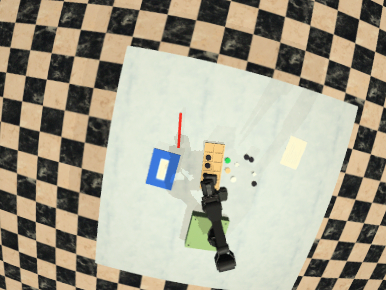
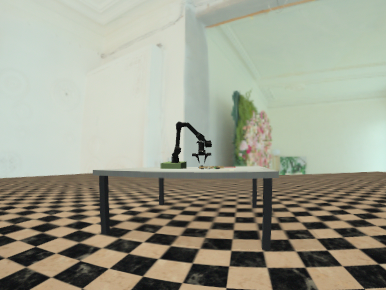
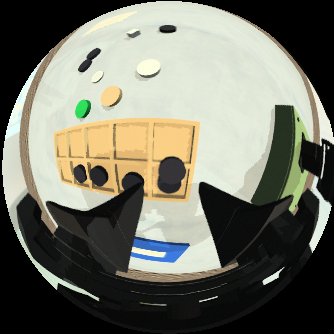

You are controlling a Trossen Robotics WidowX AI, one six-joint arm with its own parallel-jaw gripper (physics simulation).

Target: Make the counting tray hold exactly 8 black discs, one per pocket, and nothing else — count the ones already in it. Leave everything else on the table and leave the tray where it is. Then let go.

Labels:
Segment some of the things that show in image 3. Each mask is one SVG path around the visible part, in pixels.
The gripper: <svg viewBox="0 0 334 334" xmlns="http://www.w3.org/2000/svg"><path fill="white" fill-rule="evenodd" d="M319 199L309 188L306 188L297 202L298 209L293 215L288 209L293 200L293 194L263 205L255 205L211 184L200 181L198 186L200 203L212 235L220 266L222 268L237 262L238 266L203 278L171 282L145 281L115 274L116 270L127 273L143 202L144 188L142 182L137 182L89 210L78 210L50 200L45 201L50 215L58 225L53 234L41 219L42 211L37 201L28 192L16 205L16 215L20 233L32 258L58 278L98 297L98 300L87 294L57 283L56 290L69 301L100 319L122 327L154 333L184 333L216 327L240 318L260 307L281 291L299 272L312 253L309 242L318 220ZM280 270L277 278L263 284L263 279Z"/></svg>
A tan counting tray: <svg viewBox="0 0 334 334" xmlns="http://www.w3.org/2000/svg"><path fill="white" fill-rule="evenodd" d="M53 132L55 160L61 182L91 191L117 195L124 191L121 186L122 177L129 171L135 171L144 179L143 199L188 202L195 165L200 121L158 117L117 118L83 123ZM95 165L103 166L108 173L108 180L102 186L95 185L90 179L89 171ZM77 164L82 164L85 167L87 179L82 183L78 182L73 175L73 168ZM166 156L179 157L186 169L185 176L181 180L181 186L174 193L164 193L157 187L158 166L160 161Z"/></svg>

